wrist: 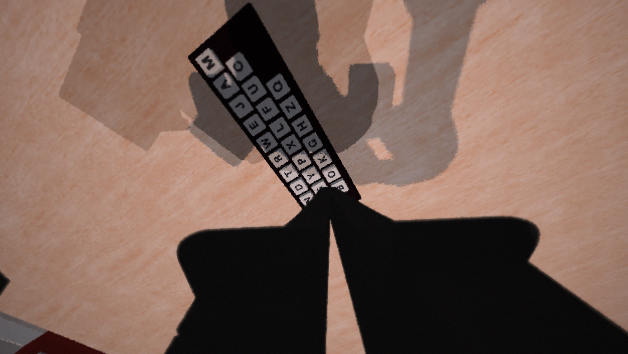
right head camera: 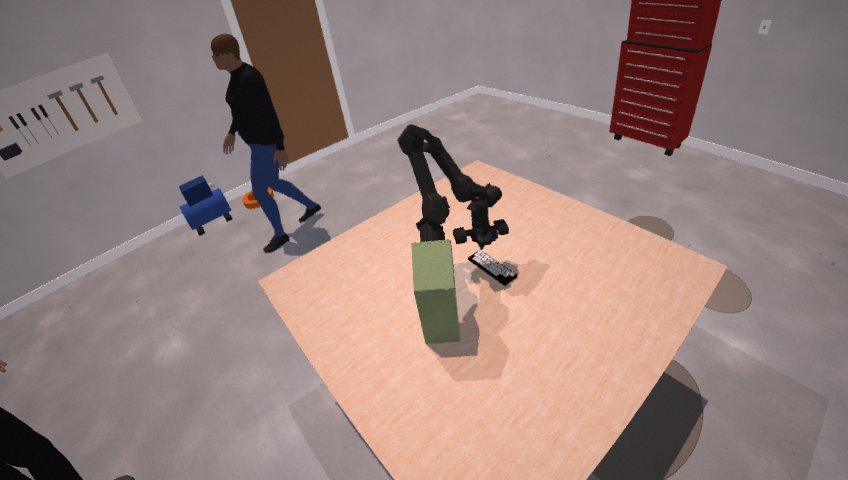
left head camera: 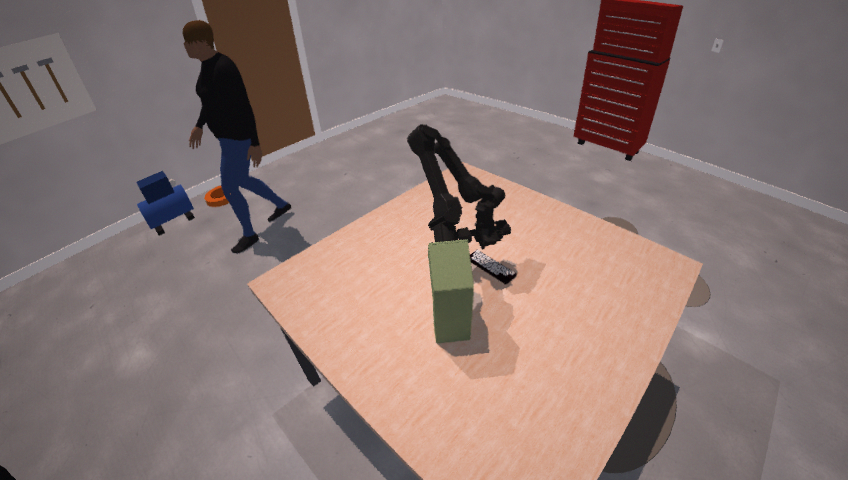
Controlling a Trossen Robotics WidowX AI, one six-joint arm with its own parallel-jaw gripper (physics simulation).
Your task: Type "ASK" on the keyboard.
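Places are measured from the arm's base along level axes (x back, y down, z right), in millimetres.
Where they show: gripper, between the fingertips: (wrist: 328, 193) (right head camera: 481, 249) (left head camera: 482, 248); arm's base, origin of its link: (right head camera: 432, 246) (left head camera: 446, 246).
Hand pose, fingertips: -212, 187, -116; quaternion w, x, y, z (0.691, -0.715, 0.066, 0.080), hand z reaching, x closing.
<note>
Things, the pixels of their centre, and the offset from my fingertips, as dx, dy, dz. Level surfaces: height alone.
- black keyboard, middle of its body: (wrist: 289, 139) (right head camera: 491, 266) (left head camera: 491, 265) -28, +79, +25
- table, height of its surface: dy +88
- K key, middle of its body: (wrist: 322, 158) -1, +72, -1
The black keyboard (left head camera: 492, 266) (right head camera: 492, 267) (wrist: 272, 115) with pale letter keys lies at an angle on the table (left head camera: 357, 297) (right head camera: 357, 309). In the wrist view the A key (wrist: 225, 85) is near its far end, and the K key (wrist: 322, 160) is just beyond my fingertips. I cannot read an S key; some keys at the near end are partly covered by the fingertips. My gripper (left head camera: 483, 245) (right head camera: 482, 246) (wrist: 328, 193) is shut and empty, pointing down. It hangs above the keyboard's end nearer the arm base, apart from the keys.
A tall green block (left head camera: 452, 312) (right head camera: 439, 315) stands on the table beside the keyboard, in front of the arm base in the head views. A person (left head camera: 226, 101) (right head camera: 255, 107) walks behind the table. A red tool chest (left head camera: 618, 101) (right head camera: 660, 95) stands farther back.
</note>
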